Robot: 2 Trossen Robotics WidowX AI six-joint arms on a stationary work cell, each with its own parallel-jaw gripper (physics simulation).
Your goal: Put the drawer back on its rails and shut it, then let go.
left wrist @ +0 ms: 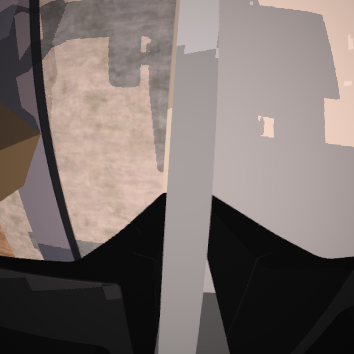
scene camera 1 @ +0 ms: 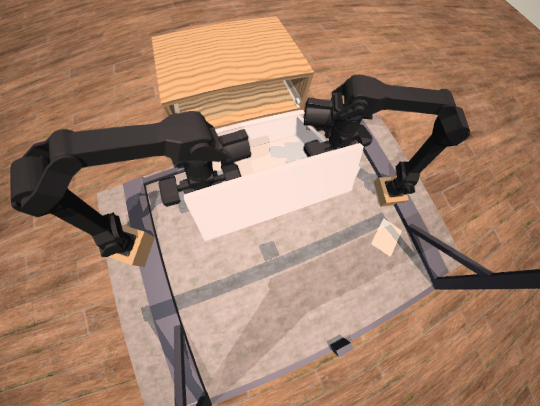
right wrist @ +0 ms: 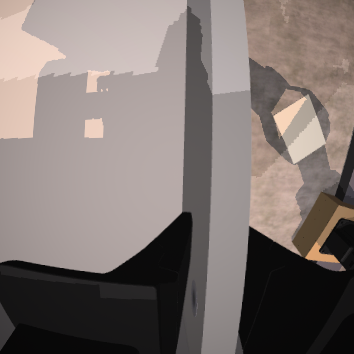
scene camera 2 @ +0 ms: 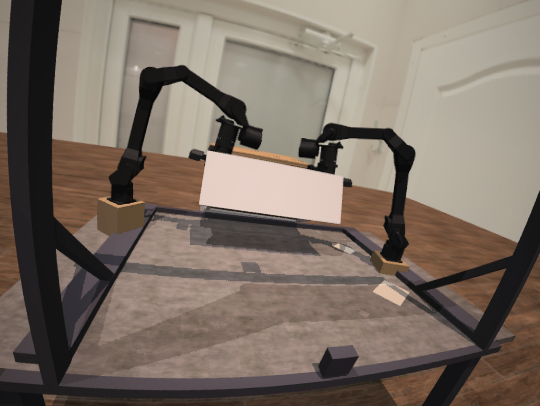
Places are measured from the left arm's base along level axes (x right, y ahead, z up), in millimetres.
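Pixels of known places: left gripper, fingertip midpoint: (left wrist: 185,202); right gripper, fingertip midpoint: (right wrist: 204,220); left arm's base at its link origin: (scene camera 1: 123,243) (scene camera 2: 121,200); right arm's base at its link origin: (scene camera 1: 394,188) (right wrist: 341,237) (scene camera 2: 390,257).
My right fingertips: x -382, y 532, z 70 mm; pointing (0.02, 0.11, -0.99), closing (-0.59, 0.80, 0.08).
Ahead of a thing's pixels: the offset from my right fingertips to its top centre. "spot": to the spot under its first point. Level surfaces: height alone.
The white drawer @[spot: dx +164, dy -130, dz +54 mm] (scene camera 1: 280,192) (scene camera 2: 272,187) is held above the table, its broad front panel facing the scene cameras. Its back end is at the cabinet's open front; whether it touches the rails cannot be told. The wooden cabinet @[dx -240, dy -393, dz +111 mm] (scene camera 1: 230,60) (scene camera 2: 270,156) stands behind, with a pale rail @[spot: dx -274, dy -168, dz -35 mm] (scene camera 1: 292,92) inside at the opening's right. My left gripper (scene camera 1: 202,184) (left wrist: 185,202) is shut on the drawer's left side wall (left wrist: 190,150). My right gripper (scene camera 1: 341,142) (right wrist: 204,220) is shut on the drawer's right side wall (right wrist: 230,165). The front panel hides the fingertips in scene camera 2.
The table @[dz -171 mm] (scene camera 1: 225,310) (scene camera 2: 210,325) has a dark frame. A small dark block @[dx +518, dy +165, dz -113 mm] (scene camera 1: 340,345) (scene camera 2: 338,361) is at its front edge. Wooden arm bases @[spot: dx +390, dy -487, dz -69 mm] (scene camera 1: 135,250) (scene camera 1: 390,197) stand at both sides. Dark posts (scene camera 2: 35,150) rise at the table's sides.
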